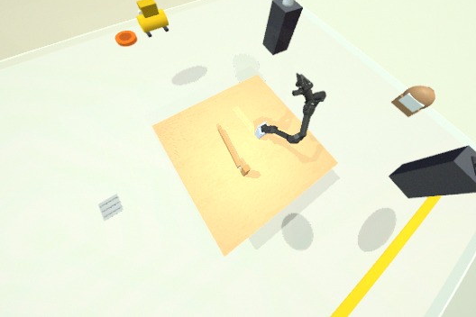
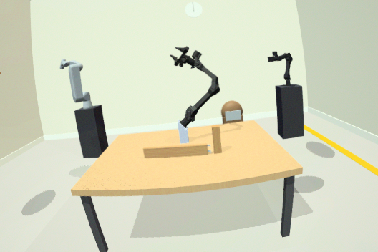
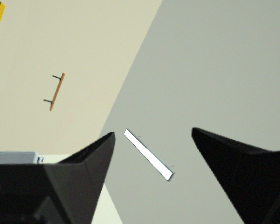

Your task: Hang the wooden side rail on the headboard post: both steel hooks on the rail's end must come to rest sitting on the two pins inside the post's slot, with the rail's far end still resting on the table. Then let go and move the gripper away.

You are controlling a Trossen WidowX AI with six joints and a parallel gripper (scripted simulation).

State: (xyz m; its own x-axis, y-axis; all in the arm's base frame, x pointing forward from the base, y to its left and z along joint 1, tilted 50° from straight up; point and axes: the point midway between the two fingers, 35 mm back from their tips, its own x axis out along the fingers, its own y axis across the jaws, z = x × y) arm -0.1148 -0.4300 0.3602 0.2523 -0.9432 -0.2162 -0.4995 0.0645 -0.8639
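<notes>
The headboard post lies 62 cm below my gripper tip, 50 cm ahead of it and 27 cm to the left of it.
</notes>
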